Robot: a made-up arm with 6 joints.
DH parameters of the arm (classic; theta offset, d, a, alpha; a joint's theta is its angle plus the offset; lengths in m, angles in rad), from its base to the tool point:
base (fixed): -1.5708 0.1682 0 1.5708
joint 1: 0 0.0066 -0.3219 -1.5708
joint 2: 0.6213 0 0.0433 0
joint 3: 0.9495 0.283 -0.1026 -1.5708
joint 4: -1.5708 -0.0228 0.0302 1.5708
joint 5: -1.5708 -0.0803 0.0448 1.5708
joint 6: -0.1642 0 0.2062 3.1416
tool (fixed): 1.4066 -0.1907 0 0
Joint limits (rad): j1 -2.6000..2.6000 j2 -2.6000..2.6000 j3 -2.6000..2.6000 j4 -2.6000..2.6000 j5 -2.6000..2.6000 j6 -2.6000..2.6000
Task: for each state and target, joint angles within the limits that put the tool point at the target. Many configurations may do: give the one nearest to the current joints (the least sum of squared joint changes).
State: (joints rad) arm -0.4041 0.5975 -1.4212 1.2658 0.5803 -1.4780
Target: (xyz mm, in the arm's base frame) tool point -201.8 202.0 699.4
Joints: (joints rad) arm -1.0766 0.4791 -1.5821 1.9264 0.4372 -1.6955
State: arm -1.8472 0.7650 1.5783 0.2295 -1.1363 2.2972
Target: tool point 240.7 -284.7 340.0
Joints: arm -1.5239 1.1715 1.9364 0.2580 -1.1049 2.1664
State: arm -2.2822 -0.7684 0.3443 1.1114 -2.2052 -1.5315
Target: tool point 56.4 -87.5 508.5
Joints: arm -1.8780 -0.8074 0.3940 1.7161 -2.4331 -1.6736
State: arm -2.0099 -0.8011 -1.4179 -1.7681 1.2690 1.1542
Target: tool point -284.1 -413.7 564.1
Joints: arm -1.9726 -0.5237 -1.0240 -1.6451 1.2000 0.8215
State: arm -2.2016 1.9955 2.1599 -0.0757 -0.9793 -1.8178
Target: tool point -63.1 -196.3 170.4
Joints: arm -2.4813 1.3395 2.0465 0.4188 -1.3278 -1.4403
